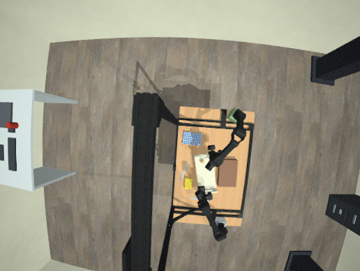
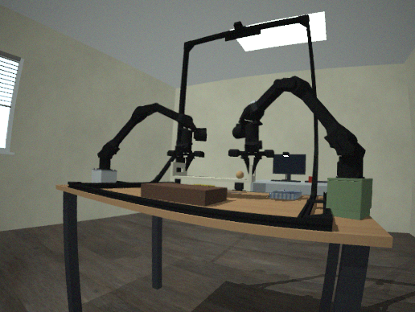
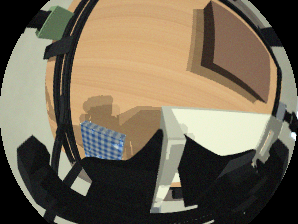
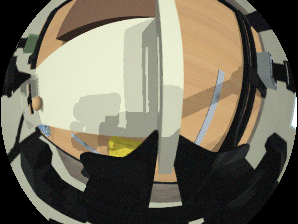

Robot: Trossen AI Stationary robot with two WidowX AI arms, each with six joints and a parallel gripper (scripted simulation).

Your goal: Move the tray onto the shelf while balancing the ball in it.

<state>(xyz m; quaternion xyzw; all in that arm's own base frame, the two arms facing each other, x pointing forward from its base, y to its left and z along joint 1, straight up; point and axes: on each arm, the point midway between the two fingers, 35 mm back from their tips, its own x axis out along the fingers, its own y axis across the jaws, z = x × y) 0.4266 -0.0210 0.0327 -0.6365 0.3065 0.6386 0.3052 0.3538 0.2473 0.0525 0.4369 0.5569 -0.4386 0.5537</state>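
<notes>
Right now my left hand is 7 cm past the orange ball, 8 cm to the left of it and 4 cm above it. Round my left hand: white tray: 2 cm behind, 18 cm to the right, 3 cm below; shelf: 20 cm ahead, 18 cm to the right, 10 cm below.
</notes>
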